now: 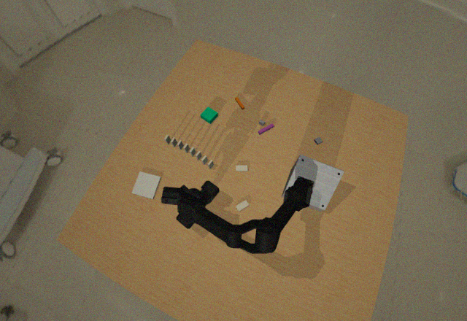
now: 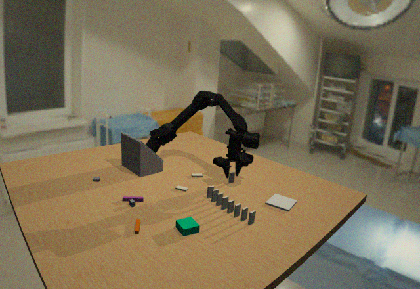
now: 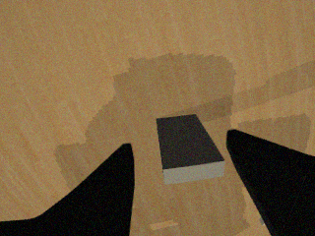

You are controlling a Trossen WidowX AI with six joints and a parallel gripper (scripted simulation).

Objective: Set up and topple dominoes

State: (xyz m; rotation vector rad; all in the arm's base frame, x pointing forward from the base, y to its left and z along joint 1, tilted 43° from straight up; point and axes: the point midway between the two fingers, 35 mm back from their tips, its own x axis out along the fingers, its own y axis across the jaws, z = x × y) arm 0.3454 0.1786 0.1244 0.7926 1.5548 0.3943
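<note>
My gripper tip is now 120 mm past the purple bar, 450 mm to the left of it and 20 mm above it. From my gripper tip the other things lie so: orange bar (50 mm ahead, 540 mm to the right, 20 mm below); flat white tile (270 mm ahead, 20 mm below); green block (160 mm ahead, 420 mm to the right, 10 mm below).
</note>
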